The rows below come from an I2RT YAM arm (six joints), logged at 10 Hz.
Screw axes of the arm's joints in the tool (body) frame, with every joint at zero. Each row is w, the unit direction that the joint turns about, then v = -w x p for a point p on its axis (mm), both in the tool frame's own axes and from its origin. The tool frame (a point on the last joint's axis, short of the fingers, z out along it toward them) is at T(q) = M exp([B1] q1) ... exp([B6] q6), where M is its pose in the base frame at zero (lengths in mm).
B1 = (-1, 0, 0, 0, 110.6, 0)
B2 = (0, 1, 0, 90.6, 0, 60)
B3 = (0, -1, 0, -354.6, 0, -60)
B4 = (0, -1, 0, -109.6, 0, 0)
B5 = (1, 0, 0, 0, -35.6, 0)
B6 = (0, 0, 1, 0, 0, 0)
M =
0 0 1 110.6
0 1 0 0
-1 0 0 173.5
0 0 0 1
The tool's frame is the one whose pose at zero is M.
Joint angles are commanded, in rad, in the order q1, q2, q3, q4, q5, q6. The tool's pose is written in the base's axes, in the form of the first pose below.
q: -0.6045 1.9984 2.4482 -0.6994 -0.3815 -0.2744
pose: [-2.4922, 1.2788, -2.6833, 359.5, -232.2, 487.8]
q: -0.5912 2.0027 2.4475 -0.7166 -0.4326 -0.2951
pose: [-2.5258, 1.2676, -2.6478, 363.9, -226.3, 484.3]
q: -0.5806 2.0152 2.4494 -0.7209 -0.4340 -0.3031
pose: [-2.5489, 1.2563, -2.6558, 369.8, -224.7, 479.3]
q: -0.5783 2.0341 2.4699 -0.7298 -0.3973 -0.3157
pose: [-2.5221, 1.2364, -2.6600, 373.5, -227.3, 476.5]
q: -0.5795 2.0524 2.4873 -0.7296 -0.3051 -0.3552
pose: [-2.4055, 1.1877, -2.6295, 376.1, -233.4, 473.8]
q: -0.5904 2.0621 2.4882 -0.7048 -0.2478 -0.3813
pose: [-2.3056, 1.1617, -2.5961, 376.3, -241.7, 472.3]
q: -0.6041 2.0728 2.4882 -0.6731 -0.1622 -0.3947
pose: [-2.2165, 1.1396, -2.6075, 375.7, -252.3, 470.9]
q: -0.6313 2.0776 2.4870 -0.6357 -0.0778 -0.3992
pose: [-2.1234, 1.1306, -2.6312, 369.5, -266.7, 472.3]
